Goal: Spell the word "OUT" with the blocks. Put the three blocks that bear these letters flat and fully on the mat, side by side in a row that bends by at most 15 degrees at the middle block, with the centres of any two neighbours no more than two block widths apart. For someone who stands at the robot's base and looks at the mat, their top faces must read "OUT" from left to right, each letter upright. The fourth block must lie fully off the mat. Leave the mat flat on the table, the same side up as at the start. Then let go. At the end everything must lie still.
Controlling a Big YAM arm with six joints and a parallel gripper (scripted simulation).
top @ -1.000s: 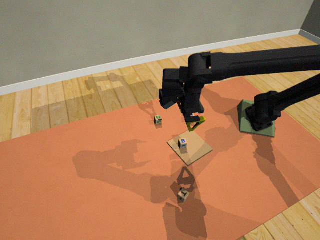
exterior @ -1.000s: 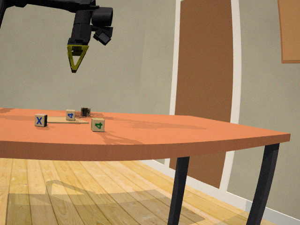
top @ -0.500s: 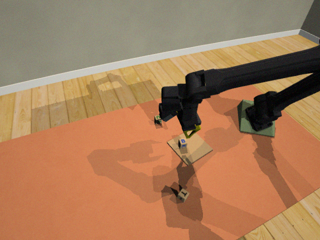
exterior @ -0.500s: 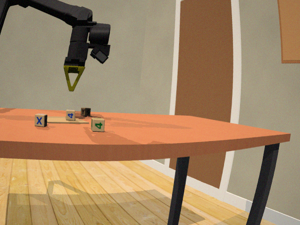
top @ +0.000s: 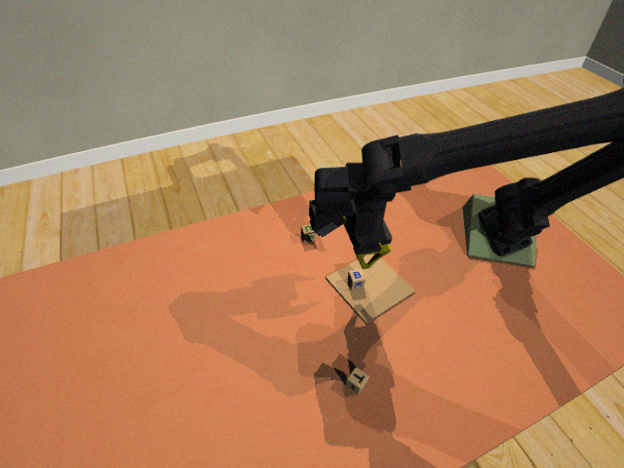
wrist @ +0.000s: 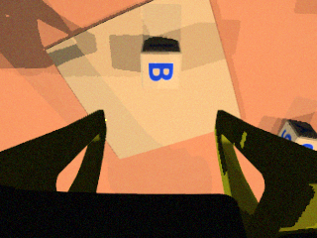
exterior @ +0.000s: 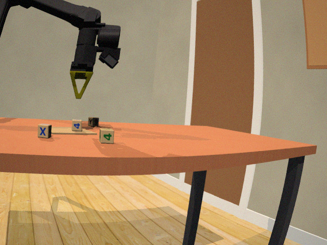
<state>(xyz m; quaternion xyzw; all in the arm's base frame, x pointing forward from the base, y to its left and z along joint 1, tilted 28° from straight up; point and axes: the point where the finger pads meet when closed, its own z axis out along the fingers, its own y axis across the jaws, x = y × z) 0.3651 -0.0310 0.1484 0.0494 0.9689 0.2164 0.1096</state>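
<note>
Right now my hand is 80 mm above the wooden block. From my hand the other things lie so: O block: 90 mm behind, 140 mm to the right, 90 mm below; tan mat: 30 mm behind, 10 mm to the left, 100 mm below.
</note>
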